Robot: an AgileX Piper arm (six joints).
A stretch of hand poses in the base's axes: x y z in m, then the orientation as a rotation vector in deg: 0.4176, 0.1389, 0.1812, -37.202, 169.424, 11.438; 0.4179, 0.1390, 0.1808, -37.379, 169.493, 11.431; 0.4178, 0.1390, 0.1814, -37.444, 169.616, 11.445; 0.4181, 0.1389, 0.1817, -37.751, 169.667, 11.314; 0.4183, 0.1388, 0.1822, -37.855, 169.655, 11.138; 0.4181, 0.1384, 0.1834, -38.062, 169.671, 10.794; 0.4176, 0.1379, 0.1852, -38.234, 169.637, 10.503; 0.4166, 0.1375, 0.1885, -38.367, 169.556, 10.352; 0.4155, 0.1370, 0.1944, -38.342, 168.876, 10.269; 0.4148, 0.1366, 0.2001, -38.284, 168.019, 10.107; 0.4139, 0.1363, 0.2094, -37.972, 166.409, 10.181; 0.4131, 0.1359, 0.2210, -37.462, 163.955, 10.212; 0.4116, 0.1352, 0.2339, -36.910, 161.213, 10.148; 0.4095, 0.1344, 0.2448, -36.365, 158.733, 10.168; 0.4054, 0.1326, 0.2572, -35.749, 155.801, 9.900; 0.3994, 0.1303, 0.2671, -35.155, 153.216, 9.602; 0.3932, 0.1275, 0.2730, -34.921, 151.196, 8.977; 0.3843, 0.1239, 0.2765, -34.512, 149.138, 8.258; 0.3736, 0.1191, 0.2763, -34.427, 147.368, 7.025; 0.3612, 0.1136, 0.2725, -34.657, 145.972, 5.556; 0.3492, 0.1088, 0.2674, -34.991, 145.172, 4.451
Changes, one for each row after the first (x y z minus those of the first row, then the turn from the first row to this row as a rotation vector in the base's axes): 0.0003, 0.0001, -0.0004, -0.035, 0.092, 0.110; 0.0002, 0.0001, 0.0002, -0.062, 0.222, 0.143; 0.0005, 0.0000, 0.0005, -0.181, 0.294, 0.335; 0.0007, -0.0001, 0.0010, -0.296, 0.264, 0.397; 0.0005, -0.0005, 0.0022, -0.532, 0.244, 0.517; 0.0000, -0.0010, 0.0040, -0.720, 0.182, 0.621; -0.0010, -0.0014, 0.0073, -0.806, 0.097, 0.708; -0.0021, -0.0019, 0.0132, -0.693, -0.571, 0.745; -0.0028, -0.0023, 0.0189, -0.585, -1.428, 0.772; -0.0037, -0.0026, 0.0282, -0.125, -2.997, 0.705; -0.0045, -0.0030, 0.0398, 0.529, -5.410, 0.579; -0.0060, -0.0037, 0.0527, 1.197, -8.121, 0.446; -0.0081, -0.0045, 0.0636, 1.859, -10.565, 0.299; -0.0122, -0.0063, 0.0760, 2.447, -13.510, 0.133; -0.0182, -0.0086, 0.0859, 2.926, -16.127, -0.051; -0.0244, -0.0114, 0.0918, 3.007, -18.218, -0.047; -0.0333, -0.0150, 0.0953, 3.039, -20.393, -0.168; -0.0440, -0.0198, 0.0951, 2.602, -22.346, -0.102; -0.0564, -0.0253, 0.0913, 1.865, -23.930, 0.151; -0.0684, -0.0301, 0.0862, 1.229, -24.850, 0.436
